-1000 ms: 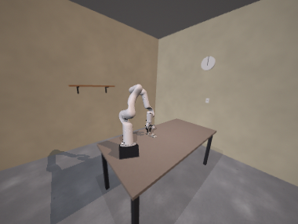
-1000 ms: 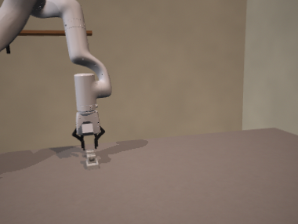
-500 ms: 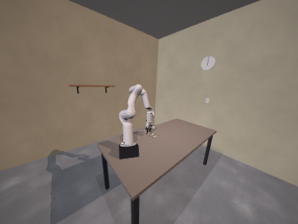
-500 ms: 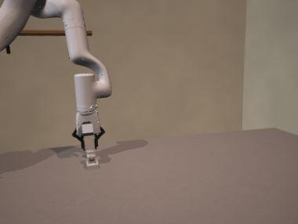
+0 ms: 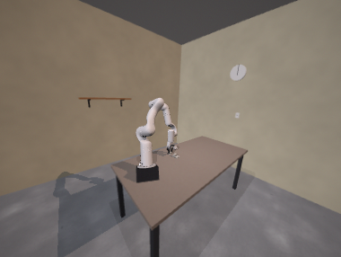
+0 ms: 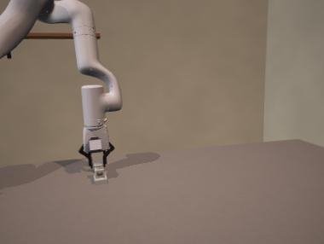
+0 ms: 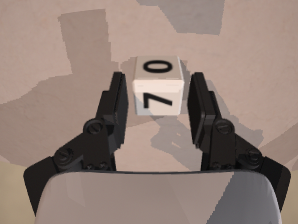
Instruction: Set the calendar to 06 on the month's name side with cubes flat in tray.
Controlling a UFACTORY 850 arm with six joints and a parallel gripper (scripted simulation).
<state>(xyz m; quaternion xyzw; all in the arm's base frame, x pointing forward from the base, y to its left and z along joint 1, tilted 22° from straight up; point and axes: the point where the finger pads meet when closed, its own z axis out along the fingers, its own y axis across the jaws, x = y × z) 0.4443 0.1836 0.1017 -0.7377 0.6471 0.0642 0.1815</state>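
Right now the white number cube is 20 mm ahead of my hand, 90 mm to the right of it and 10 mm below it. Round my hand: white calendar tray (20 mm ahead, 110 mm to the right, 30 mm below).
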